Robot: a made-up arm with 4 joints. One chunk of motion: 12 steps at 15 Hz.
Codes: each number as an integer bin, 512 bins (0 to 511) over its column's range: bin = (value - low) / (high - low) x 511, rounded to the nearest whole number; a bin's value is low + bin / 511 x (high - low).
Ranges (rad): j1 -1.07..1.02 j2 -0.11..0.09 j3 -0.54..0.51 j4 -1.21..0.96
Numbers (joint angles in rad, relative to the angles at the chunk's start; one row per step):
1: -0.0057 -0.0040 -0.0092 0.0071
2: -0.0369 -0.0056 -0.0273 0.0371
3: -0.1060 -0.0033 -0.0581 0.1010
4: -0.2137 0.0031 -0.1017 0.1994
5: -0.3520 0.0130 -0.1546 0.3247
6: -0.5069 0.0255 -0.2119 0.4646
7: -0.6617 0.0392 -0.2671 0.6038
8: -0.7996 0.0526 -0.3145 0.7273
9: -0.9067 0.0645 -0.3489 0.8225
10: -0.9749 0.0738 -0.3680 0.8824
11: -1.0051 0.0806 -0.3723 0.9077
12: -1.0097 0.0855 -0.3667 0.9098
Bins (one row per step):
1: 260 271 258 287
2: 253 267 250 294
3: 236 273 235 309
4: 209 289 213 332
5: 176 314 188 361
6: 138 346 160 394
7: 100 381 133 427
8: 66 415 110 456
9: 40 446 93 479
10: 23 470 84 493
11: 16 487 82 499
12: 15 500 84 499

